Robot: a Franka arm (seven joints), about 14 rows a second.
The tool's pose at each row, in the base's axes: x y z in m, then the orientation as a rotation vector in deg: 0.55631 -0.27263 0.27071 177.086 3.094 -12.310; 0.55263 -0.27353 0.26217 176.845 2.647 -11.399; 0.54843 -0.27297 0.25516 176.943 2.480 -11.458; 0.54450 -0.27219 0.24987 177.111 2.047 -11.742; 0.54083 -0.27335 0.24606 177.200 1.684 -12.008; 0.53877 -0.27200 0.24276 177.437 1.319 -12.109
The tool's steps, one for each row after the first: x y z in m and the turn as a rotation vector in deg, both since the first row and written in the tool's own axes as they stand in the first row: -0.00248 0.00041 0.00900 -0.297 0.565 0.319; -0.00565 -0.00059 0.01649 -0.190 0.530 0.420; -0.00878 -0.00173 0.02222 0.013 0.352 0.684; -0.01192 -0.00086 0.02655 0.134 0.181 0.907; -0.01346 -0.00242 0.03004 0.391 0.126 1.125
